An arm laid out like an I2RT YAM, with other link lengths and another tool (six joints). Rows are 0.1 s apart.
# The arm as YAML. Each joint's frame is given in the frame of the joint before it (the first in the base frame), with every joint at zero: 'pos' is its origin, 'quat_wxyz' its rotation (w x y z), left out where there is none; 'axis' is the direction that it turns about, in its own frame. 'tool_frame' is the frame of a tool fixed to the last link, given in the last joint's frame.
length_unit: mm
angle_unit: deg
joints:
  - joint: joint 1
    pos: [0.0, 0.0, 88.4]
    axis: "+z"
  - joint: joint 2
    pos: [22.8, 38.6, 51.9]
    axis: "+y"
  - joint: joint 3
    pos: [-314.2, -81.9, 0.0]
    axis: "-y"
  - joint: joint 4
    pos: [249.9, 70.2, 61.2]
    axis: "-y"
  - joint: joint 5
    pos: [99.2, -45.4, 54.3]
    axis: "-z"
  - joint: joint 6
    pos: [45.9, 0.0, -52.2]
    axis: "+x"
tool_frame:
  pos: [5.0, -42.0, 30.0]
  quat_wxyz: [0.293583, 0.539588, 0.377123, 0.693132]
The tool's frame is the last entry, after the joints.
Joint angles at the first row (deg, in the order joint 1, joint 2, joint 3, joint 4, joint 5, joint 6):
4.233 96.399 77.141 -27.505 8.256 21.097
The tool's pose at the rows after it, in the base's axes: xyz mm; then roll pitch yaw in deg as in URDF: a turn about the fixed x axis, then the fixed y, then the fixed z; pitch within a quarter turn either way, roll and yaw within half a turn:
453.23 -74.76 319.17 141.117 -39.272 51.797
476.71 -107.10 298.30 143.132 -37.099 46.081
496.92 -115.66 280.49 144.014 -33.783 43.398
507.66 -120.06 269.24 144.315 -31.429 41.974
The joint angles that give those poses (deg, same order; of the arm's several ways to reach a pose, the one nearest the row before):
0.092 102.727 81.902 -27.600 8.700 20.566
-3.687 109.481 87.176 -28.737 9.665 20.655
-4.306 115.111 92.011 -30.668 12.211 20.653
-4.570 118.375 94.829 -31.991 14.055 20.566

